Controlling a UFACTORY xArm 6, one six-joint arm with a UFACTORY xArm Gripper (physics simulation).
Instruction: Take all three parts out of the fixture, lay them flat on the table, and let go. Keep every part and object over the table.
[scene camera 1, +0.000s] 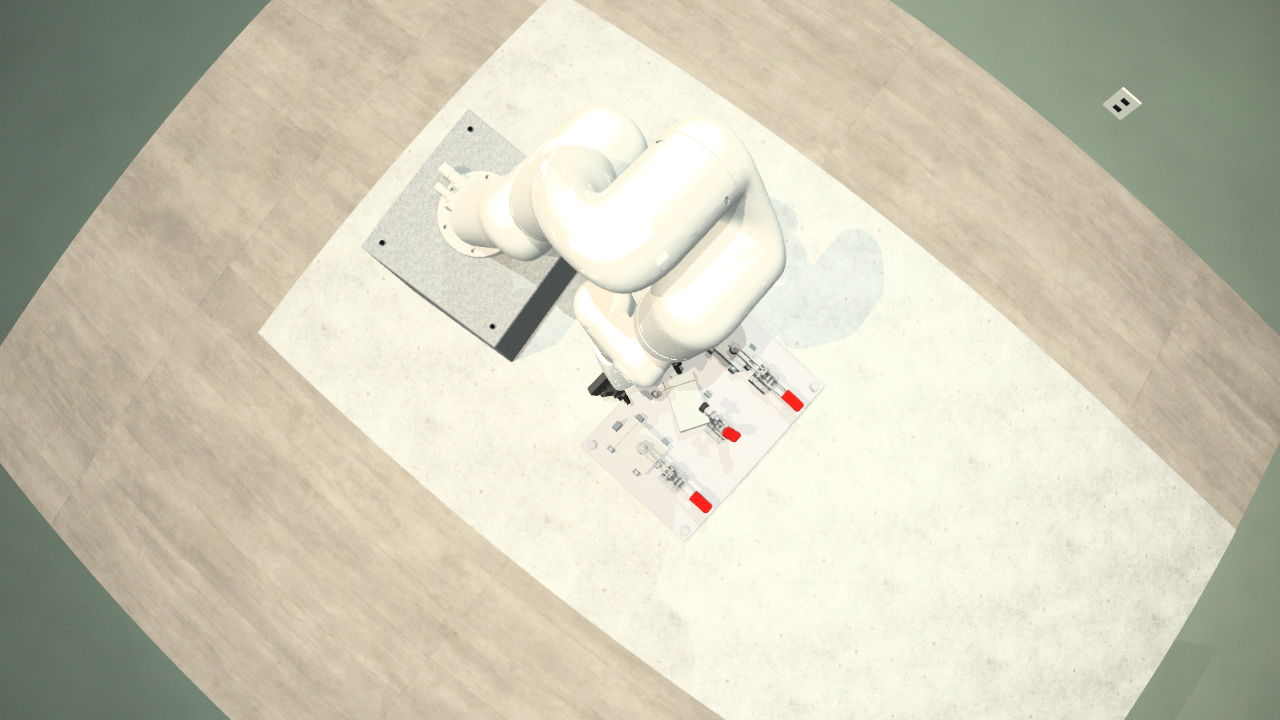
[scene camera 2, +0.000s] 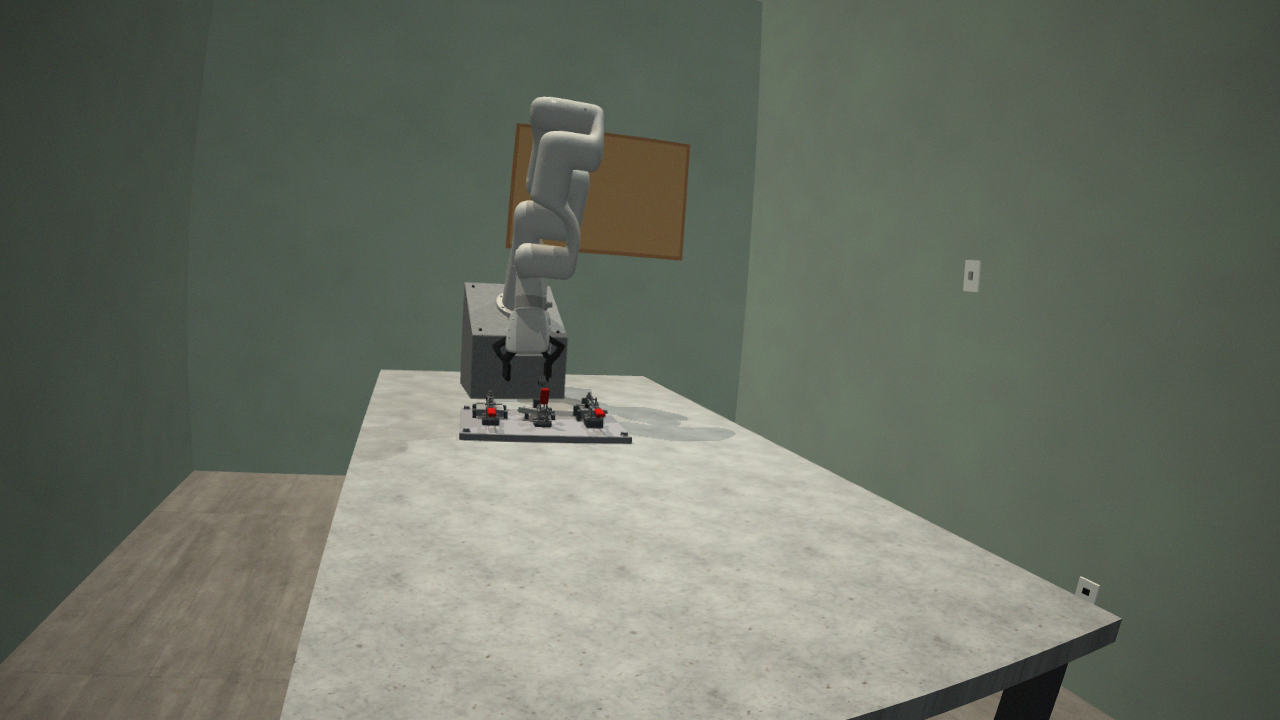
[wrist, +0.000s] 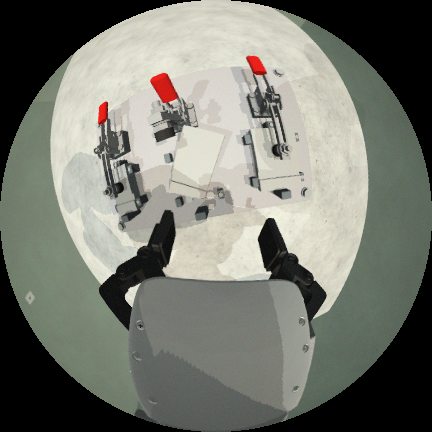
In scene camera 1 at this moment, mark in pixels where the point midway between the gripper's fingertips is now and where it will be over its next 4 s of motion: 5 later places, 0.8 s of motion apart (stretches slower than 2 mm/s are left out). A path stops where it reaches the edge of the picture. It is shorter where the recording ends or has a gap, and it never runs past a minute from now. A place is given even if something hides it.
My gripper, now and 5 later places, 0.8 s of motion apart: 650, 381; 686, 406; 685, 407; 688, 406; 690, 405; 692, 401
